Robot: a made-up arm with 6 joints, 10 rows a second.
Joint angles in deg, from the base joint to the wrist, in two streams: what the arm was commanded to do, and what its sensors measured. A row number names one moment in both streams.
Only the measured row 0 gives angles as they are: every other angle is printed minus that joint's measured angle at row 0.
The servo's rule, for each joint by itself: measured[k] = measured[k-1] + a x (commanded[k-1-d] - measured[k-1]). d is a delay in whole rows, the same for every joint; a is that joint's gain. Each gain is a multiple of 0.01, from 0.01 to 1. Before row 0 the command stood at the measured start. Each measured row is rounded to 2 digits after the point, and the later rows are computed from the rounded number. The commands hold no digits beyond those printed.
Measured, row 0:
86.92, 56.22, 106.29, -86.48, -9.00, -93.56
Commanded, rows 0 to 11:
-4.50, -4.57, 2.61, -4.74, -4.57, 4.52
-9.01, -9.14, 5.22, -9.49, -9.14, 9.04
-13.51, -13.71, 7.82, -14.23, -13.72, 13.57
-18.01, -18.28, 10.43, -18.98, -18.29, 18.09
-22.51, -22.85, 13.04, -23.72, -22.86, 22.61
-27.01, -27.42, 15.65, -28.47, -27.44, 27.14
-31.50, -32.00, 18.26, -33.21, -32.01, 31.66
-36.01, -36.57, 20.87, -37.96, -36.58, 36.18
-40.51, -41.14, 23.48, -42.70, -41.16, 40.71
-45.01, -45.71, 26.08, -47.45, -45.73, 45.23
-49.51, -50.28, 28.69, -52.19, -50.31, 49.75
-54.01, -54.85, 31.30, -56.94, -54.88, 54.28
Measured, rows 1 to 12:
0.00, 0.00, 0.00, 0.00, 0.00, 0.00
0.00, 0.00, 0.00, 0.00, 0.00, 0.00
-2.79, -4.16, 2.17, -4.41, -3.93, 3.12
-6.65, -8.69, 4.70, -9.13, -8.41, 7.20
-10.90, -13.26, 7.29, -13.87, -12.98, 11.60
-15.31, -17.83, 9.90, -18.62, -17.55, 16.08
-19.77, -22.40, 12.51, -23.36, -22.12, 20.59
-24.26, -26.97, 15.12, -28.11, -26.70, 25.11
-28.75, -31.55, 17.73, -32.85, -31.27, 29.63
-33.25, -36.12, 20.34, -37.60, -35.84, 34.15
-37.75, -40.69, 22.95, -42.34, -40.42, 38.68
-42.25, -45.26, 25.55, -47.09, -44.99, 43.20
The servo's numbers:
d 2
a 0.62 0.91 0.83 0.93 0.86 0.69

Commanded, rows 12 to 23:
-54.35, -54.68, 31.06, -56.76, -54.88, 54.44
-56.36, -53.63, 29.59, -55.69, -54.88, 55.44
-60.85, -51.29, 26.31, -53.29, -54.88, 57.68
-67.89, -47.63, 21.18, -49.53, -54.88, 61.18
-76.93, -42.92, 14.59, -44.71, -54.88, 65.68
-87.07, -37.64, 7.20, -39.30, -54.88, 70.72
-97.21, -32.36, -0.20, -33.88, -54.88, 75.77
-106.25, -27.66, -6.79, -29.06, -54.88, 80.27
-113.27, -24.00, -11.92, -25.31, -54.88, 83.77
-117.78, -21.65, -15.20, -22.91, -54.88, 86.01
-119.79, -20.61, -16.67, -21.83, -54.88, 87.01
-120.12, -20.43, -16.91, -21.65, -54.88, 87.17
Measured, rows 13 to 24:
-46.75, -49.83, 28.16, -51.83, -49.57, 47.72
-51.25, -54.40, 30.77, -56.58, -54.14, 52.25
-53.17, -54.65, 31.01, -56.75, -54.78, 53.76
-55.15, -53.72, 29.83, -55.76, -54.87, 54.92
-58.68, -51.51, 26.91, -53.46, -54.88, 56.82
-64.39, -47.98, 22.15, -49.81, -54.88, 59.83
-72.16, -43.38, 15.88, -45.07, -54.88, 63.87
-81.40, -38.16, 8.68, -39.70, -54.88, 68.60
-91.20, -32.88, 1.31, -34.29, -54.88, 73.55
-100.53, -28.13, -5.41, -29.43, -54.88, 78.19
-108.43, -24.37, -10.81, -25.60, -54.88, 82.04
-114.23, -21.89, -14.45, -23.10, -54.88, 84.78

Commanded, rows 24 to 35:
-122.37, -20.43, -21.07, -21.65, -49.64, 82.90
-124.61, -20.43, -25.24, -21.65, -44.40, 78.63
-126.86, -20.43, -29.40, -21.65, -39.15, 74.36
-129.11, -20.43, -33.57, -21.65, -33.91, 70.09
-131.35, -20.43, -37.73, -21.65, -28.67, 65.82
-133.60, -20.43, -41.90, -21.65, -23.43, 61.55
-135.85, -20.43, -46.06, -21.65, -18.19, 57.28
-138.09, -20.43, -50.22, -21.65, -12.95, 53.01
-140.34, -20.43, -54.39, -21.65, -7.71, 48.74
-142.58, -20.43, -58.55, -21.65, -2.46, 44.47
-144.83, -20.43, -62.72, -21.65, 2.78, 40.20
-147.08, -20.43, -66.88, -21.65, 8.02, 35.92
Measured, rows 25 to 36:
-117.68, -20.73, -16.29, -21.92, -54.88, 86.32
-119.19, -20.46, -16.80, -21.67, -54.88, 86.91
-121.16, -20.43, -20.34, -21.65, -50.37, 84.14
-123.30, -20.43, -24.41, -21.65, -45.24, 80.34
-125.51, -20.43, -28.55, -21.65, -40.00, 76.21
-127.74, -20.43, -32.72, -21.65, -34.76, 71.99
-129.98, -20.43, -36.88, -21.65, -29.52, 67.73
-132.22, -20.43, -41.05, -21.65, -24.28, 63.47
-134.47, -20.43, -45.21, -21.65, -19.04, 59.20
-136.71, -20.43, -49.37, -21.65, -13.80, 54.93
-138.96, -20.43, -53.54, -21.65, -8.56, 50.66
-141.20, -20.43, -57.70, -21.65, -3.31, 46.39

